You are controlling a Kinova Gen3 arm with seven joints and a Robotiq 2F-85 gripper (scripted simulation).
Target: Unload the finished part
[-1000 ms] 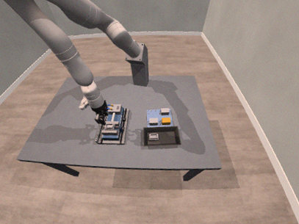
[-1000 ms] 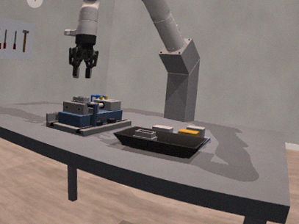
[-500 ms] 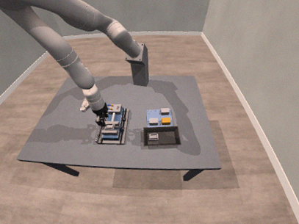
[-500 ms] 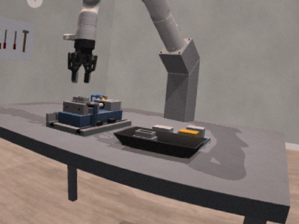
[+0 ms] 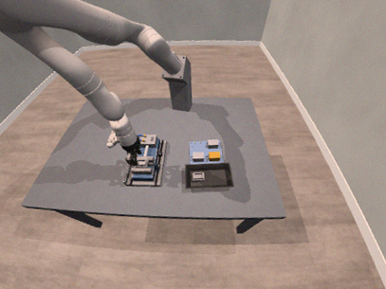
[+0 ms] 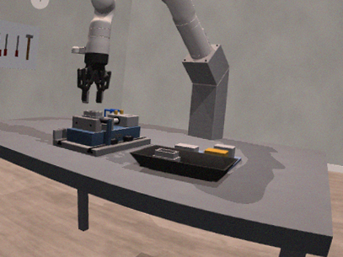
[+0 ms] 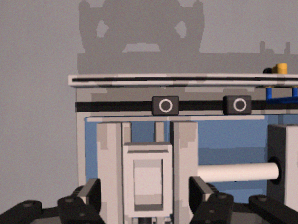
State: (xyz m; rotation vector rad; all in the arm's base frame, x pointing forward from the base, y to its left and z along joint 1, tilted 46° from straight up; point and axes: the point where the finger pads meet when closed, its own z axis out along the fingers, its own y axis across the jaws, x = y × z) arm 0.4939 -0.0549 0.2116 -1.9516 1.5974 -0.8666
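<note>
Now: the white screw rod 9 cm behind my hand, 8 cm below it and 1 cm to the right of it. Also, from my hand: blue pallet (31 cm to the left, 19 cm behind, 15 cm below); orange block (36 cm to the left, 16 cm behind, 13 cm below); vise (11 cm below, 7 cm behind, 1 cm to the right).
</note>
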